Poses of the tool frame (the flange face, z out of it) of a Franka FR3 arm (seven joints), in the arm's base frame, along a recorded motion.
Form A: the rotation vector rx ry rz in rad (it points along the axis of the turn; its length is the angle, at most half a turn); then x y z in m.
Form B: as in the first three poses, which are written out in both.
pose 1, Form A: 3.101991 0.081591 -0.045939 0.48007 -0.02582 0.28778
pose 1, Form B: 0.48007 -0.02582 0.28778 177.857 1.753 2.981
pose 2, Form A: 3.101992 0.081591 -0.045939 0.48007 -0.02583 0.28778
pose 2, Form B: 0.48007 -0.02583 0.28778 177.857 1.753 2.981
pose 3, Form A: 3.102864 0.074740 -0.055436 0.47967 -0.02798 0.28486
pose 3, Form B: 0.47967 -0.02798 0.28486 177.910 2.097 2.721
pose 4, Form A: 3.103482 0.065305 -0.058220 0.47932 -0.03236 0.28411
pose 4, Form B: 0.47932 -0.03236 0.28411 177.932 2.192 2.371
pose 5, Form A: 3.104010 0.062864 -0.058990 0.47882 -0.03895 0.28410
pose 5, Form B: 0.47882 -0.03895 0.28410 177.959 2.218 2.281
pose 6, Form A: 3.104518 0.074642 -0.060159 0.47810 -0.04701 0.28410
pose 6, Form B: 0.47810 -0.04701 0.28410 178.013 2.267 2.715
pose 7, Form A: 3.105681 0.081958 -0.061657 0.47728 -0.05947 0.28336
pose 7, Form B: 0.47728 -0.05947 0.28336 178.099 2.324 2.985
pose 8, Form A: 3.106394 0.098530 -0.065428 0.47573 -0.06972 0.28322
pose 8, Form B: 0.47573 -0.06972 0.28322 178.188 2.470 3.594
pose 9, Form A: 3.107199 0.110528 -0.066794 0.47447 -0.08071 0.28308
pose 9, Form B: 0.47447 -0.08071 0.28308 178.270 2.524 4.036
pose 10, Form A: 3.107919 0.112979 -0.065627 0.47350 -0.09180 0.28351
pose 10, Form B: 0.47350 -0.09180 0.28351 178.316 2.480 4.127
